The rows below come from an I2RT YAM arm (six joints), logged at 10 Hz.
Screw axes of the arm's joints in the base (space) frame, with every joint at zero. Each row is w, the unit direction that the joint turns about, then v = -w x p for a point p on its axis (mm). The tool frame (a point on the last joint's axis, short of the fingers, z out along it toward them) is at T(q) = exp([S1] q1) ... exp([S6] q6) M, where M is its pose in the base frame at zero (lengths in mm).
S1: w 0 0 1 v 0.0 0.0 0.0
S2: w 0 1 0 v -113.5 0.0 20.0
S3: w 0 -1 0 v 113.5 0.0 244.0
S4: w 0 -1 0 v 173.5 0.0 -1.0
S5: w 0 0 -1 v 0.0 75.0 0.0
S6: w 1 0 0 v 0.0 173.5 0.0
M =
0 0 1 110.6
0 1 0 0.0
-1 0 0 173.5
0 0 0 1
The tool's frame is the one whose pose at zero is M.
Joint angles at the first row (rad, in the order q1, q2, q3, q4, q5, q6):
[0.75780 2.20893 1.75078 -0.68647 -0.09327 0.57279]
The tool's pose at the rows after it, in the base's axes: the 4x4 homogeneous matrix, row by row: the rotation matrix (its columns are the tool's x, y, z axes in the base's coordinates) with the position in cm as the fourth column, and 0 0 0 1 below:
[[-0.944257 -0.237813 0.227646 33.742], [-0.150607 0.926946 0.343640 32.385], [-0.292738 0.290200 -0.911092 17.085], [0 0 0 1]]
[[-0.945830 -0.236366 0.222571 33.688], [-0.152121 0.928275 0.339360 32.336], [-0.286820 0.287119 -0.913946 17.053], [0 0 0 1]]
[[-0.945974 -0.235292 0.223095 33.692], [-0.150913 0.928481 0.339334 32.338], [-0.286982 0.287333 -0.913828 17.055], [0 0 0 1]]
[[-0.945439 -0.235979 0.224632 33.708], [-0.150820 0.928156 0.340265 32.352], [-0.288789 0.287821 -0.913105 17.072], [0 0 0 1]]
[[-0.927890 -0.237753 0.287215 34.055], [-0.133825 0.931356 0.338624 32.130], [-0.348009 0.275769 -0.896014 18.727], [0 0 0 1]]
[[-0.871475 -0.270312 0.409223 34.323], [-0.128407 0.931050 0.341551 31.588], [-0.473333 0.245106 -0.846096 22.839], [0 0 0 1]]
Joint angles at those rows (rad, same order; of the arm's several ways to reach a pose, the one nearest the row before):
[0.75779 2.20893 1.75079 -0.69754 -0.09328 0.57278]
[0.75779 2.20893 1.75077 -0.70477 -0.09365 0.57278]
[0.75780 2.20894 1.75081 -0.70441 -0.09327 0.57392]
[0.75781 2.20895 1.75117 -0.70287 -0.09289 0.57355]
[0.75245 2.18184 1.76566 -0.69715 -0.05093 0.56705]
[0.74598 2.11431 1.80148 -0.69636 0.02690 0.52053]

